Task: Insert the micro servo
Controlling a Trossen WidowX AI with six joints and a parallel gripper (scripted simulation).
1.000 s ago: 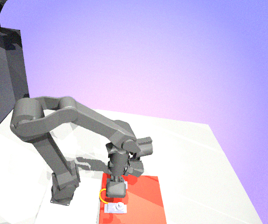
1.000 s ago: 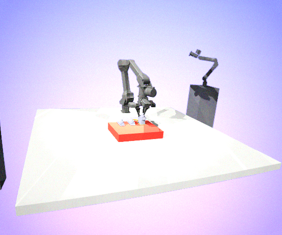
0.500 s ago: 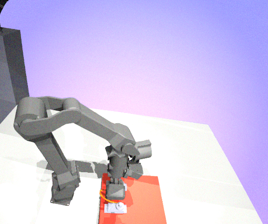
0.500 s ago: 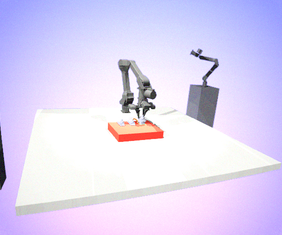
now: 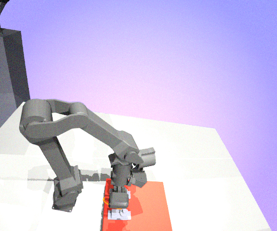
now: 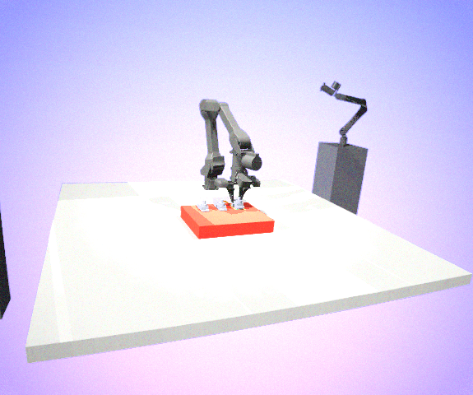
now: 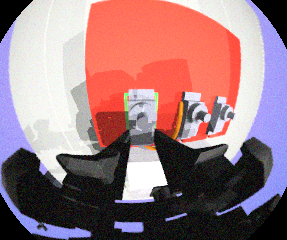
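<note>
Now: gripper tip 13 cm short of the red deck, 6 cm to the left of it and 4 cm above it.
</note>
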